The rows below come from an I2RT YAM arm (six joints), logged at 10 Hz.
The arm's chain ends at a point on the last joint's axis. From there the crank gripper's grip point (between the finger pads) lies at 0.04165 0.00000 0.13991 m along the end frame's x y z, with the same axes.
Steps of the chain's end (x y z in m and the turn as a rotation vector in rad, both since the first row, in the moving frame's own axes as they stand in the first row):
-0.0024 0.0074 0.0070 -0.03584 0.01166 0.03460
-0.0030 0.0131 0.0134 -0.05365 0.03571 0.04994
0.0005 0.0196 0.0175 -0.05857 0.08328 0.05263
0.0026 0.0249 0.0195 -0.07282 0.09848 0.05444
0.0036 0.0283 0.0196 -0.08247 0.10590 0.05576
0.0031 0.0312 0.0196 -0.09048 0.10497 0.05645
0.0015 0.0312 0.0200 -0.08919 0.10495 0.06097
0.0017 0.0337 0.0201 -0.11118 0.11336 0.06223
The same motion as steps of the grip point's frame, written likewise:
-0.0009 0.0139 0.0064 -0.03584 0.01166 0.03460
0.0017 0.0228 0.0116 -0.05365 0.03571 0.04994
0.0117 0.0302 0.0133 -0.05857 0.08328 0.05263
0.0158 0.0375 0.0143 -0.07282 0.09848 0.05444
0.0177 0.0423 0.0139 -0.08247 0.10590 0.05576
0.0171 0.0464 0.0138 -0.09048 0.10497 0.05645
0.0154 0.0464 0.0142 -0.08919 0.10495 0.06097
0.0167 0.0520 0.0135 -0.11118 0.11336 0.06223

